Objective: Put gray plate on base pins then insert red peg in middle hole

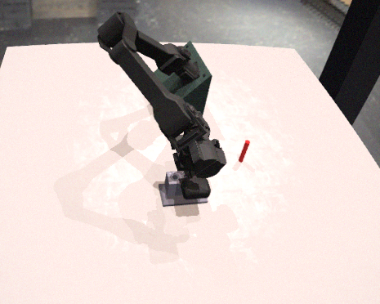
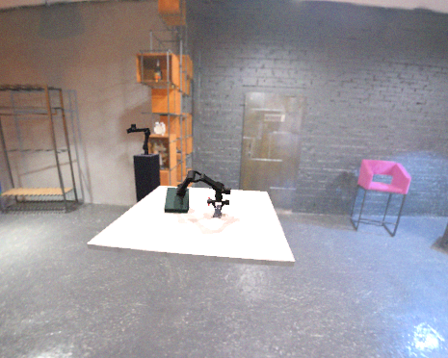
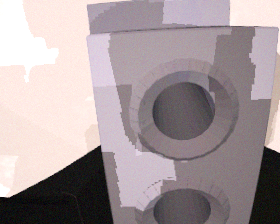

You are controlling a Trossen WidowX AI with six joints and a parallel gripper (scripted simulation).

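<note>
My gripper tip is now 30 mm below the gray plate. Also, from my gripper tip: base 30 mm below; red peg 130 mm behind, 190 mm to the left.
</note>
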